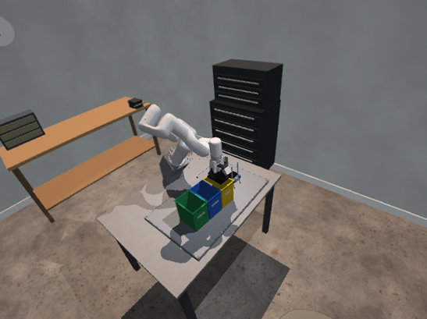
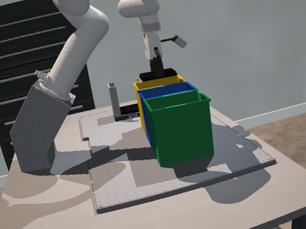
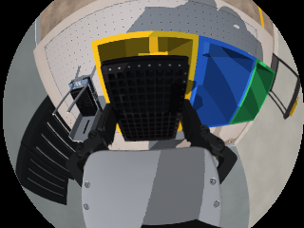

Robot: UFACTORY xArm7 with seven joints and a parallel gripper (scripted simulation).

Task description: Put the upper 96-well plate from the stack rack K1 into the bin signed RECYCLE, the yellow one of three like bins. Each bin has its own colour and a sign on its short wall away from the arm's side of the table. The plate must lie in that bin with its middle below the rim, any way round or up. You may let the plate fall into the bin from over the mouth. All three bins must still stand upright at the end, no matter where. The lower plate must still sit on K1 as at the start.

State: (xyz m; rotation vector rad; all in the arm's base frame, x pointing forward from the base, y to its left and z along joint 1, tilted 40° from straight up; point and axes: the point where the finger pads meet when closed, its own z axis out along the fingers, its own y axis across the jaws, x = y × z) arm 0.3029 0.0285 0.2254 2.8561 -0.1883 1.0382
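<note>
The yellow bin lies 13 cm below my hand. Also, from my hand: green bin 26 cm to the right, 13 cm below, 5 cm behind; then blue bin 13 cm to the right, 13 cm below, 3 cm behind.
</note>
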